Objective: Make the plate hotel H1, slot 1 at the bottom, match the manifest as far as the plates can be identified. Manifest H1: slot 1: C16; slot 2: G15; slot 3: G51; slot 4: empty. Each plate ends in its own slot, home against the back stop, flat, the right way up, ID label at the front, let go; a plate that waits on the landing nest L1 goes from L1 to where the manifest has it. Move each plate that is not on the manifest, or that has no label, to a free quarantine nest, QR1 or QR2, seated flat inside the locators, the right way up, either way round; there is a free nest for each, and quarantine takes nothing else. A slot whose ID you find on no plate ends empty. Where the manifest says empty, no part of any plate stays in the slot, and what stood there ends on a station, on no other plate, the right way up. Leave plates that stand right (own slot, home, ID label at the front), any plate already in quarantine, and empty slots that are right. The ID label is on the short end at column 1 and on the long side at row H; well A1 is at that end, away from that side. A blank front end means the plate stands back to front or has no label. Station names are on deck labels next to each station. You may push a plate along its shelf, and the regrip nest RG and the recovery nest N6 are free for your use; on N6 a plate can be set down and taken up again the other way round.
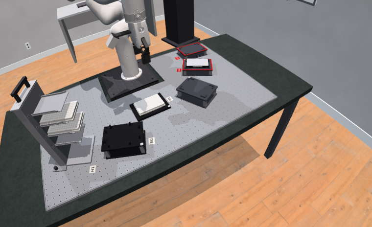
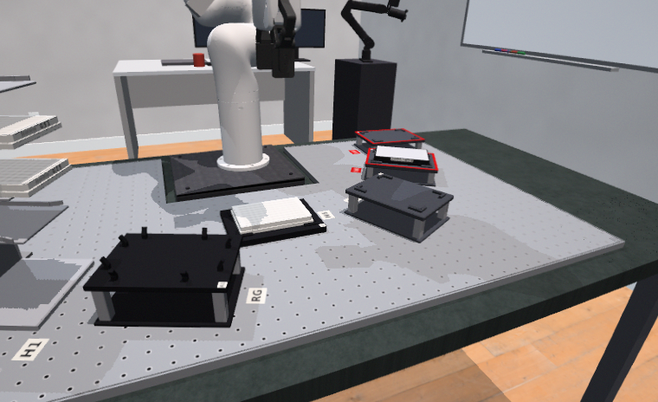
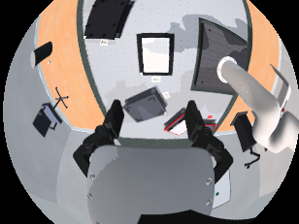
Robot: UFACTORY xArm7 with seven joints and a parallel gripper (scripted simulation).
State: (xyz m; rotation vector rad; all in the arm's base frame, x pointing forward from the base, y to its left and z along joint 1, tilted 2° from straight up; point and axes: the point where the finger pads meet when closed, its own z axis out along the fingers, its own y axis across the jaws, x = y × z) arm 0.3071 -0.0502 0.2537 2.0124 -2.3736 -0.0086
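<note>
Right now the flat black nest N6 is 26 cm below my hand and 1 cm to the right of it. The rest, counted from my hand: black regrip nest RG: 21 cm below, 20 cm to the right, 12 cm ahead; then RG deck label: 27 cm below, 17 cm ahead, 11 cm to the right; then plate hotel H1: 43 cm to the right, 11 cm below, 2 cm behind.
</note>
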